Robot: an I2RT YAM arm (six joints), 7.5 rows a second.
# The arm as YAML. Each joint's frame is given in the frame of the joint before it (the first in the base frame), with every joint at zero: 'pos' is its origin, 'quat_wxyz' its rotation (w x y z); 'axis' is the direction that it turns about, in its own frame. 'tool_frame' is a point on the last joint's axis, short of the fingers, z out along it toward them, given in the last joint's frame.
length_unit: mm
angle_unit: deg
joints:
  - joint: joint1
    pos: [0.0, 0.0, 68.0]
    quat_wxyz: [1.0, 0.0, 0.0, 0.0]
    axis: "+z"
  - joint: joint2
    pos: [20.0, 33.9, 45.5]
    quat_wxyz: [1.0, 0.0, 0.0, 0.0]
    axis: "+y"
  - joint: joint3
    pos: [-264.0, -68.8, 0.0]
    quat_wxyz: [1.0, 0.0, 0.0, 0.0]
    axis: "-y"
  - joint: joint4
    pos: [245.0, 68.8, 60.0]
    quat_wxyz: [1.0, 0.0, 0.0, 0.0]
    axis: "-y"
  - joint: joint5
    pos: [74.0, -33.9, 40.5]
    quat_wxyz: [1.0, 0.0, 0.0, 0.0]
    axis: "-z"
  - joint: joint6
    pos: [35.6, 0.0, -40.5]
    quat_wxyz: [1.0, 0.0, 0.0, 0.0]
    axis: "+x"
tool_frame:
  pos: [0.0, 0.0, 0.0]
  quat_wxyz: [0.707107, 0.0, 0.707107, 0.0]
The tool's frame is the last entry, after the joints.
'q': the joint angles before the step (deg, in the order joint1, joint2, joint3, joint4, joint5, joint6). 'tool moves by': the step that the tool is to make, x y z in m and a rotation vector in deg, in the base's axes. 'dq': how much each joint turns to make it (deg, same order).
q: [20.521 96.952 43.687 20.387 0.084 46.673]
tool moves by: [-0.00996 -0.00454 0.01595 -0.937 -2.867 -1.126]
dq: [0.087 -4.655 -1.672 -0.609 2.022 -0.966]
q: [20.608 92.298 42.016 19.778 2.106 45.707]
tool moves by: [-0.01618 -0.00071 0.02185 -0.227 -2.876 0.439]
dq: [1.053 -6.500 -1.583 -2.279 1.145 -0.792]
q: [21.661 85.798 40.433 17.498 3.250 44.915]
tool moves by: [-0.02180 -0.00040 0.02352 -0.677 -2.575 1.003]
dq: [1.666 -7.817 -1.404 -4.215 1.317 -1.142]
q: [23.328 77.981 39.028 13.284 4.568 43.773]
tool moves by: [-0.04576 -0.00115 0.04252 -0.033 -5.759 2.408]
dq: [4.299 -14.919 -1.498 -8.073 2.716 -1.578]
